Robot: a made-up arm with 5 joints. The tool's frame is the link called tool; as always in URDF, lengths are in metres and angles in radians. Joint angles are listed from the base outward.
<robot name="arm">
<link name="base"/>
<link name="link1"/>
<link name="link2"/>
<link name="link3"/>
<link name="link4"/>
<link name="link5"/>
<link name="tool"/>
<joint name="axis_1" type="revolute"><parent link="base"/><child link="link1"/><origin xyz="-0.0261 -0.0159 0.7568" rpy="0.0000 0.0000 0.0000"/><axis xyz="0 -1 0"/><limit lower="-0.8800" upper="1.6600"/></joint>
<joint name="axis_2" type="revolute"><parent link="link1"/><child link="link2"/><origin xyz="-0.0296 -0.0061 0.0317" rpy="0.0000 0.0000 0.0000"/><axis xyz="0 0 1"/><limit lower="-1.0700" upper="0.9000"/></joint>
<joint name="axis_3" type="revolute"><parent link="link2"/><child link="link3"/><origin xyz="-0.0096 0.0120 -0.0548" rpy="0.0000 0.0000 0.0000"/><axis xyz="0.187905 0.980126 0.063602"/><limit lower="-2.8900" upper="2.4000"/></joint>
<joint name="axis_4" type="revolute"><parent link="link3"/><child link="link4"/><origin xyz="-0.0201 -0.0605 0.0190" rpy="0.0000 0.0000 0.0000"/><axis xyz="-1 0 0"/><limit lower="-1.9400" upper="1.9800"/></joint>
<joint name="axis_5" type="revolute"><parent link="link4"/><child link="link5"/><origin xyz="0.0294 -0.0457 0.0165" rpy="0.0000 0.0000 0.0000"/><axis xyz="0 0 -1"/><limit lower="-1.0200" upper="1.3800"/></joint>
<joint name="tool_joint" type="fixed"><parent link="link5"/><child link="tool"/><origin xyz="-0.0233 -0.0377 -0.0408" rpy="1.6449 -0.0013 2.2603"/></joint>
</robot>
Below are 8 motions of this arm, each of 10 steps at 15 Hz.
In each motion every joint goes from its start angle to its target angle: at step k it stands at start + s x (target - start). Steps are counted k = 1, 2, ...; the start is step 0. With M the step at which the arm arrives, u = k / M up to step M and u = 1 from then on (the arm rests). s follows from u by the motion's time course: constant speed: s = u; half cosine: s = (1 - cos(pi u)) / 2; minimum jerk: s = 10 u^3 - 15 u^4 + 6 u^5.
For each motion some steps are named. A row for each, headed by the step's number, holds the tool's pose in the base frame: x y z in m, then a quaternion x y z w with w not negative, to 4 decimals.
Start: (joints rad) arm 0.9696 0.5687 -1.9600 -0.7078 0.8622
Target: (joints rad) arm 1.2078 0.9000 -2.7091 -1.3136 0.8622
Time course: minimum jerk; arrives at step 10
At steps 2, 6, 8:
2: 0.0136 -0.0865 0.7563 -0.5496 -0.1781 0.7913 0.2000
6: -0.0017 -0.0557 0.7751 0.7669 0.1261 -0.6253 0.0700
8: -0.0110 -0.0453 0.7753 0.8337 0.0932 -0.5195 0.1625

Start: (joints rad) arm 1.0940 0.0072 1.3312 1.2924 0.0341
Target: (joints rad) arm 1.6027 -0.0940 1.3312 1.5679 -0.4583
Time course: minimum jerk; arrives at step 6
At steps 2, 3, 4, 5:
2: 0.0007 -0.1260 0.7904 0.0052 0.9291 0.1746 0.3261
3: -0.0008 -0.1222 0.7979 -0.0292 0.9297 0.1462 0.3368
4: -0.0037 -0.1177 0.8047 -0.0553 0.9295 0.1126 0.3467
5: -0.0059 -0.1148 0.8084 -0.0666 0.9291 0.0906 0.3523

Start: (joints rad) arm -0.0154 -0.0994 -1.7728 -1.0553 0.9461
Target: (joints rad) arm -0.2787 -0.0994 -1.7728 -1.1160 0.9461
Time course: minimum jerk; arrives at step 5
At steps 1, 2, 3, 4, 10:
1: -0.0518 -0.0858 0.7143 0.0433 0.0331 0.9020 0.4284
2: -0.0543 -0.0851 0.7160 0.0748 0.0492 0.9031 0.4200
3: -0.0576 -0.0839 0.7187 0.1193 0.0709 0.9028 0.4071
4: -0.0598 -0.0832 0.7208 0.1511 0.0857 0.9011 0.3972
10: -0.0603 -0.0830 0.7212 0.1581 0.0889 0.9006 0.3950

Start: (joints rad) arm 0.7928 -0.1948 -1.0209 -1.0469 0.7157
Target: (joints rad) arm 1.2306 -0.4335 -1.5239 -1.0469 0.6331
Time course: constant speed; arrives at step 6
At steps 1, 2, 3, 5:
1: -0.0055 -0.0870 0.6838 -0.1321 -0.0836 0.8839 0.4407
2: -0.0020 -0.0884 0.6872 -0.2026 -0.1151 0.8568 0.4600
3: 0.0006 -0.0898 0.6905 -0.2702 -0.1462 0.8231 0.4777
5: 0.0037 -0.0924 0.6965 -0.3945 -0.2066 0.7370 0.5084

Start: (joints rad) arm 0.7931 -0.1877 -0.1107 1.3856 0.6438
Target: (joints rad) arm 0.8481 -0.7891 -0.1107 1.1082 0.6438
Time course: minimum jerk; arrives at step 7
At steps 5, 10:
5: -0.1420 -0.0622 0.6884 0.3997 0.2401 0.0400 0.8838
10: -0.1429 -0.0550 0.6830 0.4384 0.2160 0.0421 0.8714

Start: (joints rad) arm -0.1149 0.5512 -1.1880 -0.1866 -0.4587
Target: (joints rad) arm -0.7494 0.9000 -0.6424 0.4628 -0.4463
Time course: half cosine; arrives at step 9
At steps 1, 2, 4, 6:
1: 0.0019 -0.1427 0.7463 -0.3361 0.4790 0.7596 0.2840
2: 0.0030 -0.1437 0.7457 -0.3066 0.5069 0.7619 0.2617
4: 0.0082 -0.1453 0.7448 -0.2187 0.5954 0.7538 0.1717
6: 0.0182 -0.1422 0.7434 -0.1489 0.6760 0.7201 0.0477

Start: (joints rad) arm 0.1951 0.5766 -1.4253 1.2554 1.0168
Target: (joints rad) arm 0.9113 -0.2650 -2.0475 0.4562 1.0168
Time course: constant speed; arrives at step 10
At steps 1, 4, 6, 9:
1: -0.0835 -0.1301 0.6996 -0.0184 -0.2186 0.3269 0.9192
4: -0.0769 -0.1224 0.6748 -0.0632 -0.3885 0.3078 0.8662
6: -0.0679 -0.1164 0.6616 -0.1121 -0.4888 0.2869 0.8162
9: -0.0510 -0.1066 0.6480 -0.2062 -0.6082 0.2359 0.7293

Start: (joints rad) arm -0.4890 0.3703 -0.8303 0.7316 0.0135
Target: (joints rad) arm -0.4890 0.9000 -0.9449 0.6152 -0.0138
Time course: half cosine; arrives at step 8
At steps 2, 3, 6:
2: -0.0580 -0.1596 0.7959 0.0065 0.7504 0.4800 0.4544
3: -0.0477 -0.1611 0.7888 -0.0135 0.7334 0.5203 0.4374
6: -0.0128 -0.1576 0.7648 -0.0774 0.6632 0.6463 0.3696

